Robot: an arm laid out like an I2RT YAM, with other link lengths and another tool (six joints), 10 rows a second.
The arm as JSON. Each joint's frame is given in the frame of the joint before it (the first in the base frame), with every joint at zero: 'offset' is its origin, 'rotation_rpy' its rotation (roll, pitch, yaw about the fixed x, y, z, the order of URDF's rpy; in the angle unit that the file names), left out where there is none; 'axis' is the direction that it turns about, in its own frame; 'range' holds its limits. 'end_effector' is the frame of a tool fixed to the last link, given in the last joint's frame.
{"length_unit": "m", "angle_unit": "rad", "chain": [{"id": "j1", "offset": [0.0, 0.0, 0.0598], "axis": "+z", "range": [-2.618, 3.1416]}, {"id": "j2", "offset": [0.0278, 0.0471, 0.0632], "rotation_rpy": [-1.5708, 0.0, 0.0], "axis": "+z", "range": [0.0, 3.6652]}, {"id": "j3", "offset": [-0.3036, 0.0, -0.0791], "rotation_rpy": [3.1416, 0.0, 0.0], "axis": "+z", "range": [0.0, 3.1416]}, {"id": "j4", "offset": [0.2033, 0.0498, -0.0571], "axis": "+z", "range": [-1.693, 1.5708]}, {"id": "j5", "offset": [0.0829, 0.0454, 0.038], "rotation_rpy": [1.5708, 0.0, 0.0], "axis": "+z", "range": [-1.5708, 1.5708]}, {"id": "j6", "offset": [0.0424, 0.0, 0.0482], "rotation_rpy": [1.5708, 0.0, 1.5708], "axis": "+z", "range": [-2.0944, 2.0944]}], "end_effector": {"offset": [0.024, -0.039, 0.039], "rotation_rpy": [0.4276, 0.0, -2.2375]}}
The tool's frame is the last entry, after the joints.
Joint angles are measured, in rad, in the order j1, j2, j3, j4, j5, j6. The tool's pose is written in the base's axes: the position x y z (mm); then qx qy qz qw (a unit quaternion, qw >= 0). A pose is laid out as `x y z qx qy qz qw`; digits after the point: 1 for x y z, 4 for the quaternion.
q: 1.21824, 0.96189, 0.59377, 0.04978, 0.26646, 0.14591
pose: 134.1 182.8 327.9 -0.5438 -0.6741 -0.4499 0.2177
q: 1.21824, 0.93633, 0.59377, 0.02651, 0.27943, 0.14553
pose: 132.7 176.6 329.3 -0.5468 -0.6712 -0.4527 0.2134
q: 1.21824, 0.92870, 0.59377, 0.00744, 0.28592, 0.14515
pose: 132.4 174.3 327.8 -0.5504 -0.6720 -0.4490 0.2095
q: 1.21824, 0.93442, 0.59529, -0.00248, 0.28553, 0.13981
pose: 132.6 175.5 325.9 -0.5516 -0.6761 -0.4430 0.2057
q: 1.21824, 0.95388, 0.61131, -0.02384, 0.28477, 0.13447
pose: 133.9 179.6 324.9 -0.5545 -0.6820 -0.4325 0.2007
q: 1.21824, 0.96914, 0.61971, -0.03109, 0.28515, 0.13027
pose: 134.9 182.8 324.1 -0.5560 -0.6856 -0.4266 0.1971
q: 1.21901, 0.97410, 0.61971, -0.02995, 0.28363, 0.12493
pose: 134.9 184.1 323.4 -0.5548 -0.6883 -0.4246 0.1955
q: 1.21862, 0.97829, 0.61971, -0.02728, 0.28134, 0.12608
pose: 135.2 185.1 323.0 -0.5549 -0.6885 -0.4237 0.1964
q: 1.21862, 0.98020, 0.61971, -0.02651, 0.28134, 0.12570
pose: 135.3 185.4 322.7 -0.5550 -0.6888 -0.4232 0.1961
